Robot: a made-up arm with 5 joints. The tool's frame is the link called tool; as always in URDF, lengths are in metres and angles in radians. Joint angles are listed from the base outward. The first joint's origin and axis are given. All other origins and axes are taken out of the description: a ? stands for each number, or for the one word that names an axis. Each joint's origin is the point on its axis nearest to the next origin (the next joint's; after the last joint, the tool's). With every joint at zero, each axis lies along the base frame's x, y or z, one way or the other. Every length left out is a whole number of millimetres.
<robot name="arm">
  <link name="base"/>
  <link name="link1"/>
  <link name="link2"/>
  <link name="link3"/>
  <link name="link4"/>
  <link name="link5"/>
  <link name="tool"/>
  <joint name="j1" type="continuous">
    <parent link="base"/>
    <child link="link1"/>
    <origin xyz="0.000 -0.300 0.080"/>
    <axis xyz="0 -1 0"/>
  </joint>
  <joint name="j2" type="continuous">
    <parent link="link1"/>
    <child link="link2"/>
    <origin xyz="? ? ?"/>
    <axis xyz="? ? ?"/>
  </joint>
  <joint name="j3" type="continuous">
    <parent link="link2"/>
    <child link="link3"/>
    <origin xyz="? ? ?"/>
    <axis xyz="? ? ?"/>
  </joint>
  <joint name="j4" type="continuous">
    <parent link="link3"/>
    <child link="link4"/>
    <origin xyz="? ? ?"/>
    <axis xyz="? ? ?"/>
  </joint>
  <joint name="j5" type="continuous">
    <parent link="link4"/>
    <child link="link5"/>
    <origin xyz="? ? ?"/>
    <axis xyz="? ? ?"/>
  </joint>
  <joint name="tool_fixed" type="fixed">
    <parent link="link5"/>
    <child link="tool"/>
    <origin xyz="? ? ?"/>
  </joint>
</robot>
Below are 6 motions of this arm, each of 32 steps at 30 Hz.
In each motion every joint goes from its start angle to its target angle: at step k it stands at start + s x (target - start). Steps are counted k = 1, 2, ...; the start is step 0. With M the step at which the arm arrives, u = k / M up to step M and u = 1 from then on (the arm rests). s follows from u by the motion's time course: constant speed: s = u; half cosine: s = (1 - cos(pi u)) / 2; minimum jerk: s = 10 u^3 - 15 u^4 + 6 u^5.
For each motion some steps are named. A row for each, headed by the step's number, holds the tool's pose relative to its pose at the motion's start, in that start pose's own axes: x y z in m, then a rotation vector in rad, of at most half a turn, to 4 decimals.
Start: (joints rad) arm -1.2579 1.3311 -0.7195 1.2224 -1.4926
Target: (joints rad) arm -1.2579 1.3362 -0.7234 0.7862 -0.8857
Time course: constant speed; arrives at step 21
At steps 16, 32:
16: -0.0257 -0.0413 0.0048 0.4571 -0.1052 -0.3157
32: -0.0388 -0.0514 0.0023 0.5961 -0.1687 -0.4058

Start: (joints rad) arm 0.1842 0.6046 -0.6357 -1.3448 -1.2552
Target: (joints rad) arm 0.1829 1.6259 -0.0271 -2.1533 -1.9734
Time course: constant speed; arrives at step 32
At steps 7, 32:
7: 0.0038 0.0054 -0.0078 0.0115 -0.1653 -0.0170
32: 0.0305 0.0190 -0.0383 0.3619 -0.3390 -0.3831

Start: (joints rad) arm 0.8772 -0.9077 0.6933 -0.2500 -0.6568
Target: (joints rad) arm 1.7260 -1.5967 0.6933 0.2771 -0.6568
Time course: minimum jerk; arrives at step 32
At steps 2, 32:
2: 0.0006 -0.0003 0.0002 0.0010 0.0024 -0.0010
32: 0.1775 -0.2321 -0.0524 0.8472 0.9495 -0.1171

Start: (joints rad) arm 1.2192 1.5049 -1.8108 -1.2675 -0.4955
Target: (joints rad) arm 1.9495 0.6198 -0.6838 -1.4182 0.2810
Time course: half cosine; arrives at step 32
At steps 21, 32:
21: -0.0972 0.1002 0.0629 0.2343 -1.0526 1.1008
32: -0.1295 0.1172 0.0324 0.1883 -1.3108 1.5566

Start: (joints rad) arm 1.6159 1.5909 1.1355 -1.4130 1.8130
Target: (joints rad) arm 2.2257 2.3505 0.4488 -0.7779 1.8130
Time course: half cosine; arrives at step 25
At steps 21, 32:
21: -0.0779 -0.0235 0.1899 0.5905 0.1483 -0.2683
32: -0.0755 -0.0316 0.2024 0.6384 0.1715 -0.3128

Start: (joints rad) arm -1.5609 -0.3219 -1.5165 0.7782 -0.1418
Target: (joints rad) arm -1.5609 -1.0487 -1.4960 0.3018 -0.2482
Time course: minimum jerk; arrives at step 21
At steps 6, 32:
6: -0.0211 0.0026 -0.0070 -0.0136 -0.1711 -0.0322
32: -0.1015 0.0311 -0.1131 -0.0857 -1.1691 -0.2842

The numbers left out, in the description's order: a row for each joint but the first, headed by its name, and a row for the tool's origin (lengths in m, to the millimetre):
j2: xyz 0.120 0.000 -0.220, axis 0 0 1
j3: xyz -0.070 0.060 0.000, axis -1 0 0
j4: xyz 0.000 -0.070 0.100, axis 0 1 0
j5: xyz 0.020 0.000 0.060, axis 1 0 0
tool: xyz 0.000 0.030 0.080

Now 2 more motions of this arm.
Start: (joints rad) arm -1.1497 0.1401 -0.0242 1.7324 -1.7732
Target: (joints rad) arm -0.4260 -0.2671 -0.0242 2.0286 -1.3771
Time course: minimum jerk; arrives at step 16
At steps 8, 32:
8: -0.0419 -0.0675 -0.0036 0.3870 -0.0086 -0.2225
32: -0.1115 -0.1149 -0.0108 0.7234 -0.1557 -0.4521

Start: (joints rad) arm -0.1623 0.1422 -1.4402 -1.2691 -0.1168
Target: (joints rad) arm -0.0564 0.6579 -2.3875 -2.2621 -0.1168
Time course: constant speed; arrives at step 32
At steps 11, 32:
11: -0.0206 -0.0398 -0.0201 0.0709 -0.1222 -0.3262
32: -0.0537 -0.0241 -0.0487 -0.2510 -0.2909 -0.8852

